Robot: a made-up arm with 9 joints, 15 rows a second.
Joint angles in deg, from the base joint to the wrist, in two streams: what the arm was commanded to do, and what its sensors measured. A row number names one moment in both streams.
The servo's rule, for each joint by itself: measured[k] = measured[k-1] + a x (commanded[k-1-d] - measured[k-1]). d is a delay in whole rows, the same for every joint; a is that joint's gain. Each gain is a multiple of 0.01, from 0.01 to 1. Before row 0 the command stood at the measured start. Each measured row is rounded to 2 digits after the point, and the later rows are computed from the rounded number. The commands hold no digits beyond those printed.
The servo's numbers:
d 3
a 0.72 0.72 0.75 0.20 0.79 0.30 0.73 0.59 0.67
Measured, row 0: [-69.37, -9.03, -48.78, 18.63, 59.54, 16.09, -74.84, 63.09, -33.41]
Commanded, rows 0 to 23: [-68.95, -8.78, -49.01, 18.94, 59.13, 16.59, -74.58, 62.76, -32.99]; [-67.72, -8.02, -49.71, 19.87, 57.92, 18.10, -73.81, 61.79, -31.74]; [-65.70, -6.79, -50.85, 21.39, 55.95, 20.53, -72.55, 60.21, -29.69]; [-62.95, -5.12, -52.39, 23.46, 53.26, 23.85, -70.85, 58.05, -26.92]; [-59.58, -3.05, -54.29, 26.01, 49.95, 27.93, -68.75, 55.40, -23.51]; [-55.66, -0.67, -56.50, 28.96, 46.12, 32.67, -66.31, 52.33, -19.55]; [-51.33, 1.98, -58.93, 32.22, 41.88, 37.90, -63.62, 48.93, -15.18]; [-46.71, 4.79, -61.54, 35.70, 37.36, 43.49, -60.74, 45.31, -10.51]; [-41.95, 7.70, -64.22, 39.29, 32.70, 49.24, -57.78, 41.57, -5.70]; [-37.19, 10.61, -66.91, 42.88, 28.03, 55.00, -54.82, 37.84, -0.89]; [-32.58, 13.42, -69.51, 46.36, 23.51, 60.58, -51.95, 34.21, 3.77]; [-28.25, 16.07, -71.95, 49.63, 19.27, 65.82, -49.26, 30.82, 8.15]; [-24.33, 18.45, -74.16, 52.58, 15.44, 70.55, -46.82, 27.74, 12.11]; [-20.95, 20.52, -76.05, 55.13, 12.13, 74.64, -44.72, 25.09, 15.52]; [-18.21, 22.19, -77.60, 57.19, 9.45, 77.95, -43.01, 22.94, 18.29]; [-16.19, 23.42, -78.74, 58.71, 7.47, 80.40, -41.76, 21.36, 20.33]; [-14.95, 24.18, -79.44, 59.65, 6.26, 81.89, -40.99, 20.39, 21.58]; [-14.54, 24.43, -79.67, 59.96, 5.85, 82.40, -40.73, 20.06, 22.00]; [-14.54, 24.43, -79.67, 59.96, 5.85, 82.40, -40.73, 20.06, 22.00]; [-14.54, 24.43, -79.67, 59.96, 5.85, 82.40, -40.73, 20.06, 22.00]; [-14.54, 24.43, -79.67, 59.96, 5.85, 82.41, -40.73, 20.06, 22.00]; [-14.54, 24.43, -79.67, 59.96, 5.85, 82.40, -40.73, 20.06, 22.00]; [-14.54, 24.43, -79.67, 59.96, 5.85, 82.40, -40.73, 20.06, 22.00]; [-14.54, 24.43, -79.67, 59.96, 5.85, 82.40, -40.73, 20.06, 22.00]
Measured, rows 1 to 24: [-69.37, -9.03, -48.78, 18.63, 59.54, 16.09, -74.84, 63.09, -33.41]; [-69.37, -9.03, -48.78, 18.63, 59.54, 16.09, -74.84, 63.09, -33.41]; [-69.37, -9.03, -48.78, 18.63, 59.54, 16.09, -74.84, 63.09, -33.41]; [-69.07, -8.85, -48.95, 18.69, 59.22, 16.24, -74.65, 62.90, -33.13]; [-68.10, -8.25, -49.52, 18.93, 58.19, 16.80, -74.04, 62.25, -32.20]; [-66.37, -7.20, -50.52, 19.42, 56.42, 17.92, -72.95, 61.05, -30.52]; [-63.91, -5.70, -51.92, 20.23, 53.92, 19.70, -71.42, 59.28, -28.11]; [-60.79, -3.79, -53.70, 21.39, 50.78, 22.17, -69.47, 56.99, -25.03]; [-57.10, -1.54, -55.80, 22.90, 47.10, 25.32, -67.16, 54.24, -21.36]; [-52.95, 0.99, -58.15, 24.76, 42.98, 29.09, -64.58, 51.11, -17.22]; [-48.46, 3.73, -60.69, 26.95, 38.54, 33.41, -61.78, 47.69, -12.72]; [-43.77, 6.59, -63.34, 29.42, 33.93, 38.16, -58.86, 44.08, -8.02]; [-39.03, 9.48, -66.02, 32.11, 29.27, 43.21, -55.91, 40.40, -3.24]; [-34.39, 12.32, -68.64, 34.96, 24.72, 48.42, -53.02, 36.75, 1.46]; [-29.97, 15.02, -71.12, 37.89, 20.41, 53.64, -50.28, 33.25, 5.94]; [-25.91, 17.49, -73.40, 40.83, 16.48, 58.71, -47.75, 30.00, 10.07]; [-22.34, 19.67, -75.39, 43.69, 13.04, 63.49, -45.54, 27.10, 13.72]; [-19.37, 21.48, -77.05, 46.39, 10.20, 67.83, -43.69, 24.65, 16.78]; [-17.08, 22.88, -78.32, 48.85, 8.04, 71.60, -42.28, 22.71, 19.16]; [-15.55, 23.82, -79.16, 51.01, 6.63, 74.69, -41.34, 21.34, 20.78]; [-14.82, 24.26, -79.54, 52.80, 6.01, 77.00, -40.89, 20.58, 21.60]; [-14.62, 24.38, -79.64, 54.23, 5.88, 78.62, -40.77, 20.27, 21.87]; [-14.56, 24.42, -79.66, 55.38, 5.86, 79.75, -40.74, 20.15, 21.96]; [-14.55, 24.43, -79.67, 56.30, 5.85, 80.55, -40.73, 20.10, 21.99]
